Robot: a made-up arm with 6 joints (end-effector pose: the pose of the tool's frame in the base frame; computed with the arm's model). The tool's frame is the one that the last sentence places. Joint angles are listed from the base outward.
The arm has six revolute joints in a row. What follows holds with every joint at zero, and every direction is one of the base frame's. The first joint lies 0.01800 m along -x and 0.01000 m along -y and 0.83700 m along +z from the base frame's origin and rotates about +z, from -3.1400 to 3.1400 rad. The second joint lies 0.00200 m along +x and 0.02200 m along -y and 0.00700 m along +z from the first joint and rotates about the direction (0, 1, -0.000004), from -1.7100 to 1.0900 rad. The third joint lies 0.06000 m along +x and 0.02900 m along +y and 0.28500 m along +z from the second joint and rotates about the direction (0, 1, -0.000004), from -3.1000 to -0.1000 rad. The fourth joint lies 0.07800 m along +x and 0.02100 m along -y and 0.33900 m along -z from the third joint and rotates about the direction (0, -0.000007, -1), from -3.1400 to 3.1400 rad. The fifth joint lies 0.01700 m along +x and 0.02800 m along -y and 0.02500 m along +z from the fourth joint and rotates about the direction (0, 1, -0.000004), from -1.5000 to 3.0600 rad. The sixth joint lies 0.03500 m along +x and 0.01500 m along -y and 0.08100 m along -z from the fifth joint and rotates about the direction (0, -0.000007, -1), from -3.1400 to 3.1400 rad. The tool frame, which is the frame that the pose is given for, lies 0.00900 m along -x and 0.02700 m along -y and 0.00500 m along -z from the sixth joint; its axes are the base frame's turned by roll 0.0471, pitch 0.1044 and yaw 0.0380 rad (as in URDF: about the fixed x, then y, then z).
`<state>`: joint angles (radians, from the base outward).
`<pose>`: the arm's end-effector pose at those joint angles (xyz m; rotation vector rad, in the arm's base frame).
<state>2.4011 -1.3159 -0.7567 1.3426 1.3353 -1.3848</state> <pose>-0.0936 0.0260 1.1720 -1.6500 -0.1044 -1.8082</pose>
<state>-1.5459 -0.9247 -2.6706 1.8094 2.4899 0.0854</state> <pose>0.0287 0.3159 1.2869 -0.3067 -0.4845 0.3419</pose>
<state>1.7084 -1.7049 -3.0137 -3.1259 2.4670 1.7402</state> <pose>0.0414 -0.5476 0.7409 0.0150 -1.2793 2.8335</pose>
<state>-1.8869 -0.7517 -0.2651 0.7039 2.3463 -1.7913</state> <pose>-0.0396 -0.1032 0.9194 1.0359 -0.9872 0.1121</pose>
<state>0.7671 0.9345 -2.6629 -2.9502 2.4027 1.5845</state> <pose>0.3343 0.3437 1.1341 1.0909 2.4557 1.4402</pose>
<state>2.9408 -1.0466 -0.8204 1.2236 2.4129 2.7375</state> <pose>-0.0584 -0.0444 1.1583 -1.1566 -0.0190 0.8150</pose>
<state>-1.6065 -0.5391 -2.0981 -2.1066 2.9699 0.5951</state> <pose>-0.0062 0.0888 1.3872 0.4288 -0.4102 2.0058</pose>
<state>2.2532 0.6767 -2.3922 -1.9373 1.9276 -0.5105</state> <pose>-0.2991 0.4327 1.2453 -1.5337 -1.3891 1.3088</pose>
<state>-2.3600 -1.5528 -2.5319 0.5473 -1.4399 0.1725</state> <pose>0.3225 0.5066 0.9805 0.6684 1.0271 -2.1666</pose>
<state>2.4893 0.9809 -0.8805 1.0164 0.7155 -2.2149</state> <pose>-0.2196 0.1920 0.5299 -0.1409 -0.9929 -2.3881</pose>
